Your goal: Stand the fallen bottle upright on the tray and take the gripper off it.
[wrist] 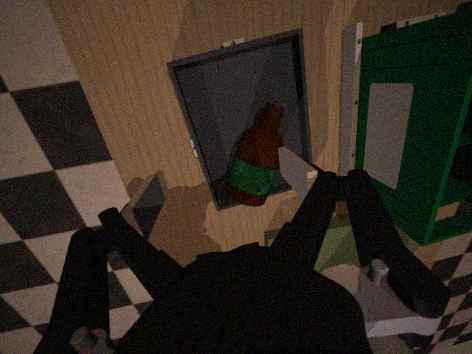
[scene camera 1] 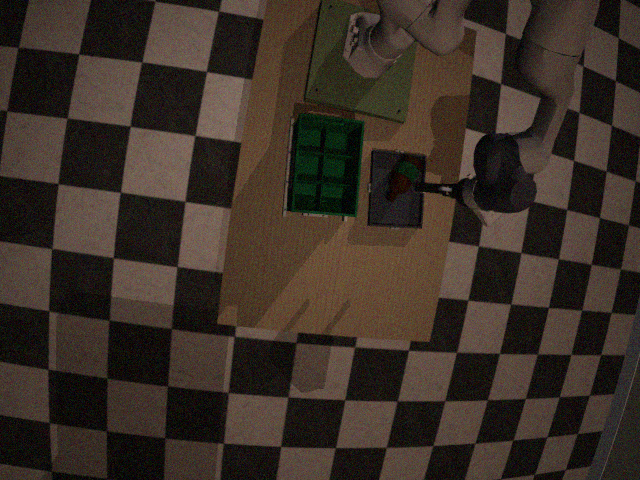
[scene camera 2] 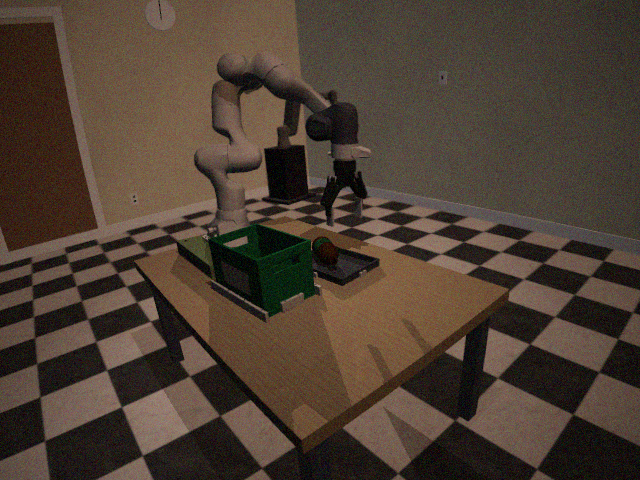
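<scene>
The brown bottle [scene camera 1: 398, 186] [scene camera 2: 327, 253] [wrist: 260, 145] with a green label lies on its side in the dark grey tray [scene camera 1: 382, 211] [scene camera 2: 356, 264] [wrist: 215, 95]. In the wrist view its neck points up and slightly right, and its base overlaps the tray's near rim; whether it rests on that rim I cannot tell. My gripper [scene camera 1: 429, 188] [scene camera 2: 344, 218] [wrist: 220, 173] is open and empty, clearly above the tray. In the wrist view the right fingertip shows close beside the bottle's label and the left one well to its left, beyond the tray.
A tall green crate [scene camera 1: 360, 170] [scene camera 2: 286, 281] [wrist: 387, 62] with compartments stands beside the tray on the wooden table [scene camera 1: 330, 273] [scene camera 2: 392, 310]. A green board [scene camera 1: 330, 82] [scene camera 2: 193, 253] [wrist: 340, 247] lies past the crate, with the arm's white base above it in scene camera 1.
</scene>
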